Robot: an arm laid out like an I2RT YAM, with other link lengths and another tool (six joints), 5 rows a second.
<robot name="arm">
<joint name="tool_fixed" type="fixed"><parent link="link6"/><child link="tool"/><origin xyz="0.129 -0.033 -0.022" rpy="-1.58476 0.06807 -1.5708"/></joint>
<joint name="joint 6" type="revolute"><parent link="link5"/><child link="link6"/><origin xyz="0.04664 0 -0.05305"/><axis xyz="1 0 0"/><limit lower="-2.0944" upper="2.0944"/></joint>
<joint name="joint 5" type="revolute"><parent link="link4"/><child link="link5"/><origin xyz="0.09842 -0.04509 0.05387"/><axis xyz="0 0 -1"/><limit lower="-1.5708" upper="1.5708"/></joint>
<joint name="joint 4" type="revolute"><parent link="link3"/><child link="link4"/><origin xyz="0.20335 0.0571 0.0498"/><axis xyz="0 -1 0"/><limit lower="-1.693" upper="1.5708"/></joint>
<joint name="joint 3" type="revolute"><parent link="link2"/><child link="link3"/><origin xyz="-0.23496 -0.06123 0"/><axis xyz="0 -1 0"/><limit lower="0" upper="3.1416"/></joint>
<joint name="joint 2" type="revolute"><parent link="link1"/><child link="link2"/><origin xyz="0.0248 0.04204 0.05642"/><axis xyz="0 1 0"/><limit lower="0" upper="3.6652"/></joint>
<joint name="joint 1" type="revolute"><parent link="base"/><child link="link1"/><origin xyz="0 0 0.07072"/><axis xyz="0 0 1"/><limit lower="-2.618" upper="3.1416"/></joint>
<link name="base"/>
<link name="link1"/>
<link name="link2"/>
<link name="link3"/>
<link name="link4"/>
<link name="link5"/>
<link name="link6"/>
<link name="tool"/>
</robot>
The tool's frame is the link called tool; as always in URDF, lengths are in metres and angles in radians.
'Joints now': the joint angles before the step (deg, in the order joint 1, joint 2, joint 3, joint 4, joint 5, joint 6). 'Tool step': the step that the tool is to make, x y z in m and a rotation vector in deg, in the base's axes. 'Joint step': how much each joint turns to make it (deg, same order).
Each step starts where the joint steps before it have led.
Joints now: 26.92, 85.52, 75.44, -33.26, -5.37, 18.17
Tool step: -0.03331, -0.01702, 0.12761, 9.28, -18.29, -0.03
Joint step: 0.00, -20.75, -0.04, -0.19, 0.03, 0.01
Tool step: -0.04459, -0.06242, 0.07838, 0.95, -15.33, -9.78
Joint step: 0.00, -16.63, -0.18, -2.29, 11.04, -3.20
